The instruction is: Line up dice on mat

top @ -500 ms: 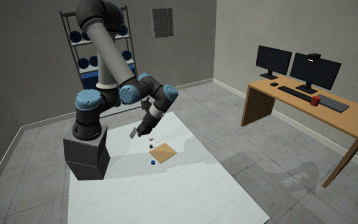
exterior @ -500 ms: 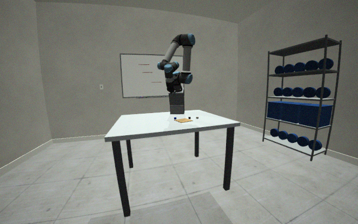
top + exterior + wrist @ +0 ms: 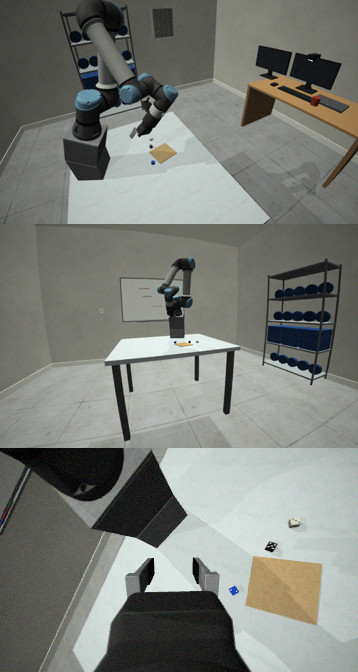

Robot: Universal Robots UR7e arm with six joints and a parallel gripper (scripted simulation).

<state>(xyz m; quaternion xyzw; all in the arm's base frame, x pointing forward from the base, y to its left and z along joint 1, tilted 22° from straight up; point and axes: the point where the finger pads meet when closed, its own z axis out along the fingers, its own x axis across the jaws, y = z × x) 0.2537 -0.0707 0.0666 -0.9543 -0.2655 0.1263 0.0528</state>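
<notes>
Now: the blue die 260 mm below my hand, 60 mm ahead of it and 10 mm to the left of it. Also, from my hand: tan mat: 270 mm below, 140 mm ahead, 80 mm to the left; black die: 260 mm below, 160 mm to the left, 80 mm ahead; white die: 260 mm below, 240 mm to the left, 90 mm ahead.
</notes>
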